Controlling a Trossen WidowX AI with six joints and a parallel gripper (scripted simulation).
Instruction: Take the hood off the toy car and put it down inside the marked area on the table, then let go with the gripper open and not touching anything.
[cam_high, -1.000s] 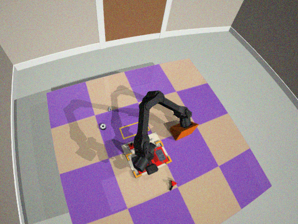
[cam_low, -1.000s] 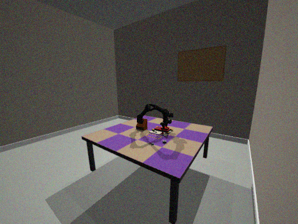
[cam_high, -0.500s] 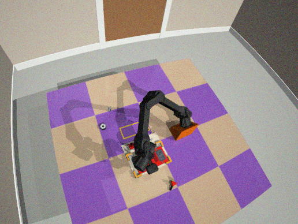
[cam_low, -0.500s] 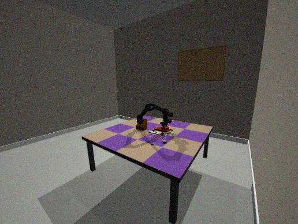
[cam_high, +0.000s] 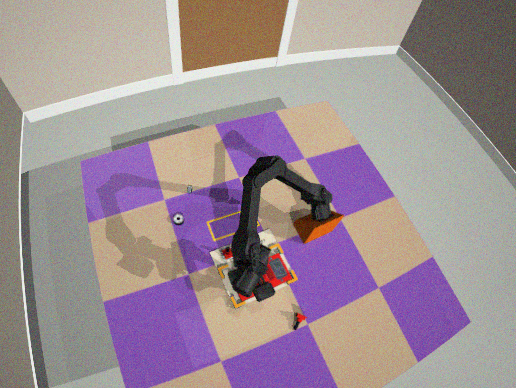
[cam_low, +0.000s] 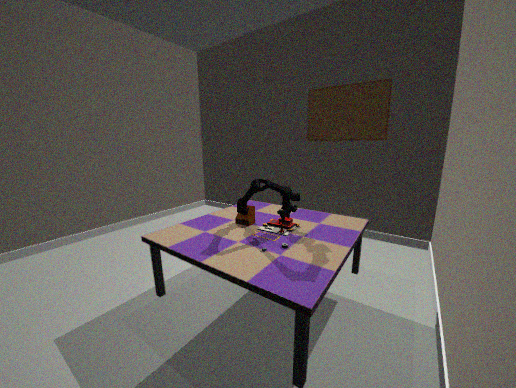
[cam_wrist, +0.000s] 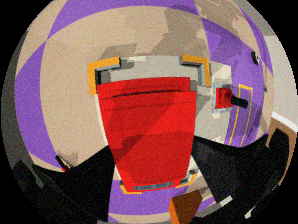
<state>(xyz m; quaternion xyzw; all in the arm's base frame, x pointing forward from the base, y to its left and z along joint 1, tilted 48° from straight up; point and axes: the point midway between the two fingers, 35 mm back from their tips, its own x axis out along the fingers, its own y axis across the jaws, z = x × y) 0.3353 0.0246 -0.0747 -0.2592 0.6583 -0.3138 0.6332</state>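
Now: gripper tip 4 cm above the cream base plate, 3 cm to the left of it and 3 cm past it. Round my gripper tip: red hood (right at my gripper tip); then small grey wheel (34 cm to the right, 13 cm ahead, 4 cm below).
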